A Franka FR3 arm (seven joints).
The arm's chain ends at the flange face. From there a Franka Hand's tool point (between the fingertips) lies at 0.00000 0.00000 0.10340 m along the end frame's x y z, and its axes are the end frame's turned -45 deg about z.
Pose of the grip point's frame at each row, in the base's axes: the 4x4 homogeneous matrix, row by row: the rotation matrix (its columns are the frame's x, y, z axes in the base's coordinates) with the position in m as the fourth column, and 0 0 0 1 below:
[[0.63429 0.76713 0.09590 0.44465], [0.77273 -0.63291 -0.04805 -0.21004], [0.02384 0.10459 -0.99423 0.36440], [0 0 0 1]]
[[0.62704 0.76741 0.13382 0.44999], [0.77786 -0.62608 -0.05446 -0.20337], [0.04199 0.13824 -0.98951 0.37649], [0 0 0 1]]
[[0.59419 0.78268 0.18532 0.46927], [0.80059 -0.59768 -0.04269 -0.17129], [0.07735 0.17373 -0.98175 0.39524], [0 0 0 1]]
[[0.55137 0.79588 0.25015 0.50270], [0.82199 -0.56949 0.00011 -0.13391], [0.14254 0.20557 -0.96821 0.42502], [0 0 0 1]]
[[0.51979 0.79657 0.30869 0.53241], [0.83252 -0.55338 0.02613 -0.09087], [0.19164 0.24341 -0.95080 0.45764], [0 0 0 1]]
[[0.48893 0.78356 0.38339 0.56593], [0.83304 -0.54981 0.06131 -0.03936], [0.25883 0.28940 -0.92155 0.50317], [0 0 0 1]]
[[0.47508 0.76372 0.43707 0.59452], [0.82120 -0.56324 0.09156 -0.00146], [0.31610 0.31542 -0.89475 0.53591], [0 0 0 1]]
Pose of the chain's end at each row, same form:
[[0.99095 0.09393 0.09590 0.43473], [0.09887 -0.99394 -0.04805 -0.20507], [0.09081 0.05710 -0.99423 0.46720], [0 0 0 1]]
[[0.98603 0.09926 0.13382 0.43615], [0.10732 -0.99274 -0.05446 -0.19774], [0.12744 0.06806 -0.98951 0.47881], [0 0 0 1]]
[[0.97359 0.13328 0.18532 0.45011], [0.14348 -0.98873 -0.04269 -0.16688], [0.17754 0.06815 -0.98175 0.49675], [0 0 0 1]]
[[0.95265 0.17289 0.25015 0.47683], [0.17854 -0.98392 0.00011 -0.13392], [0.24615 0.04457 -0.96821 0.52513], [0 0 0 1]]
[[0.93081 0.19571 0.30869 0.50049], [0.19738 -0.97998 0.02613 -0.09357], [0.30763 0.03661 -0.95080 0.55595], [0 0 0 1]]
[[0.89979 0.20833 0.38339 0.52629], [0.20027 -0.97782 0.06131 -0.04570], [0.38766 0.02162 -0.92155 0.59846], [0 0 0 1]]
[[0.87596 0.20410 0.43707 0.54933], [0.18241 -0.97895 0.09156 -0.01093], [0.44655 -0.00048 -0.89475 0.62843], [0 0 0 1]]

